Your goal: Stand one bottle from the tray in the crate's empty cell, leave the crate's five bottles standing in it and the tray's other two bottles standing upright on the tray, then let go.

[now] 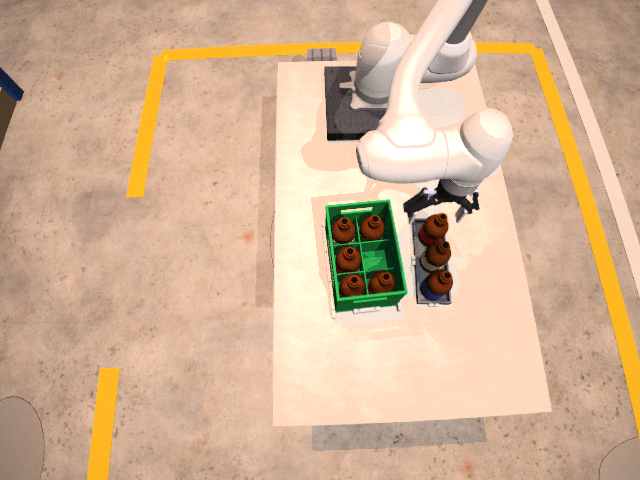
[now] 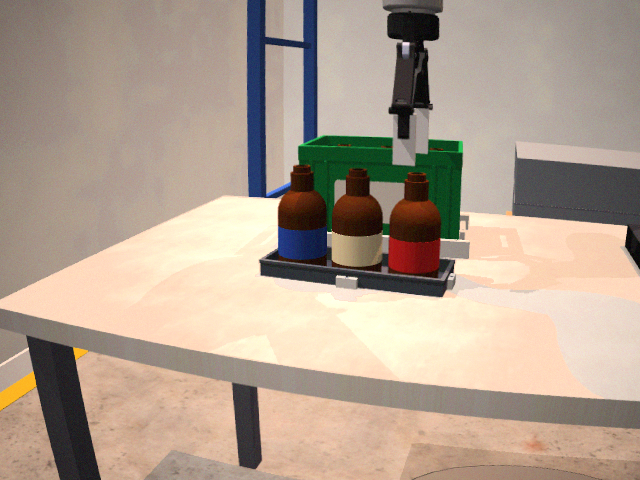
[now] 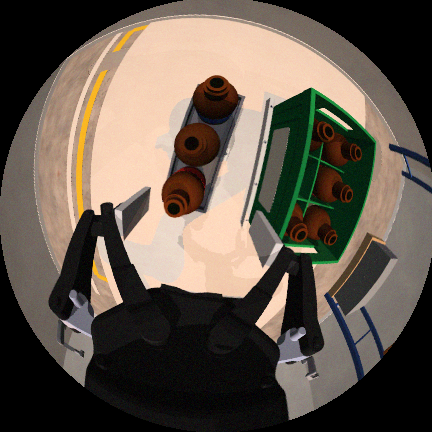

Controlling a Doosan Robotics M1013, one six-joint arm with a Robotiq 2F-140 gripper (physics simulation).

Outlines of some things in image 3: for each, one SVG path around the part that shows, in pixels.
My gripper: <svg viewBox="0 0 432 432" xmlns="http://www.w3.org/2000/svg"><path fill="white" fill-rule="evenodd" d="M84 210L69 241L60 275L48 298L49 308L63 323L76 333L82 332L92 337L93 354L86 367L84 387L122 411L178 429L233 432L288 421L285 392L275 378L276 365L281 362L297 362L321 350L324 345L317 320L311 257L304 252L299 256L295 255L291 248L284 245L264 214L255 210L248 232L261 267L267 270L237 305L222 298L222 293L189 292L161 283L160 287L146 289L133 263L130 262L122 241L148 211L150 187L142 187L114 208L112 202L102 202L100 215L94 214L93 209ZM286 272L288 281L280 336L275 342L255 322L268 305ZM103 236L111 271L123 302L94 317L90 304L91 273L97 236Z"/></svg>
A blue-labelled bottle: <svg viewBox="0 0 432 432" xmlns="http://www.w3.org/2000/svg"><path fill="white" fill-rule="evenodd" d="M211 75L196 86L192 94L192 103L198 117L203 122L217 125L225 122L234 111L238 103L238 93L225 77Z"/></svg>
A cream-labelled bottle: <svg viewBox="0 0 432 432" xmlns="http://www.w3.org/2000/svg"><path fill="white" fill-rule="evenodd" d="M194 122L185 125L177 132L173 147L176 156L183 163L190 166L202 166L211 162L216 157L220 148L220 140L217 132L211 126L201 122Z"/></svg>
A red-labelled bottle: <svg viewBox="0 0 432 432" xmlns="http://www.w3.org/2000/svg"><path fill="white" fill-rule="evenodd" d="M200 169L194 166L184 166L164 181L161 188L161 199L164 211L168 216L179 217L189 214L199 207L203 200L205 177Z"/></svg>
